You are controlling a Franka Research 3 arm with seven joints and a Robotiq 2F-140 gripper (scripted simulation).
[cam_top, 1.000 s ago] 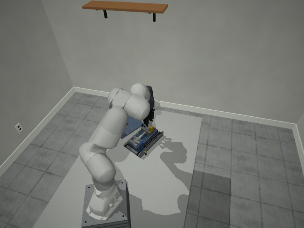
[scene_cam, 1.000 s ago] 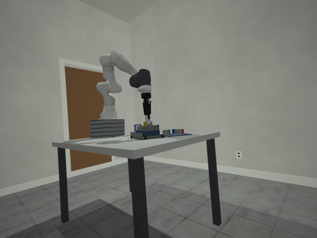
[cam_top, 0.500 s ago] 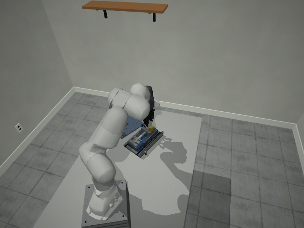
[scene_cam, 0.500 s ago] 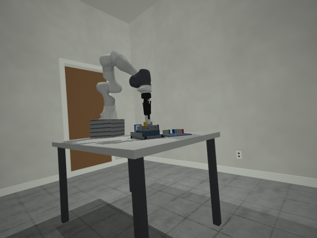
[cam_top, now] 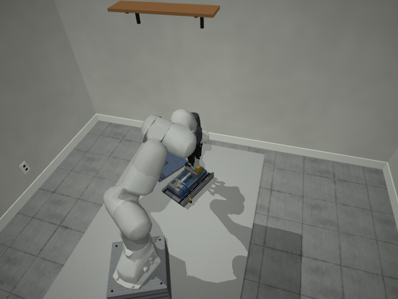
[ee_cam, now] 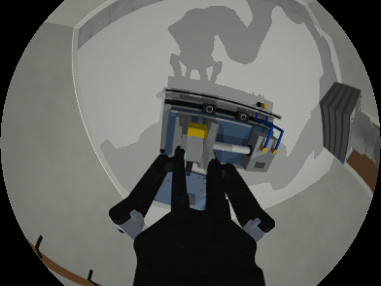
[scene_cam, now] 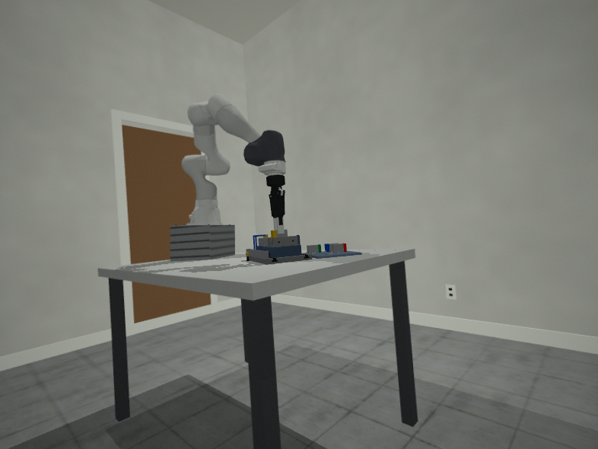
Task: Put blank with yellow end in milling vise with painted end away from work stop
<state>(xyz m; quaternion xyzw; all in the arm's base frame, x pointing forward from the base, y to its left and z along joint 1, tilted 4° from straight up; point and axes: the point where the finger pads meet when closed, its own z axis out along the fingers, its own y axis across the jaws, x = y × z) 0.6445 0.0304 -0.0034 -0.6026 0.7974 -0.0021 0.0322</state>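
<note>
Now: the yellow-ended blank 40 mm below my hand. Round my hand: milling vise (100 mm below, 60 mm behind, 30 mm to the left); then green-ended blank (240 mm to the left, 120 mm below, 70 mm behind); then work stop rod (60 mm to the left, 50 mm below, 20 mm ahead).
</note>
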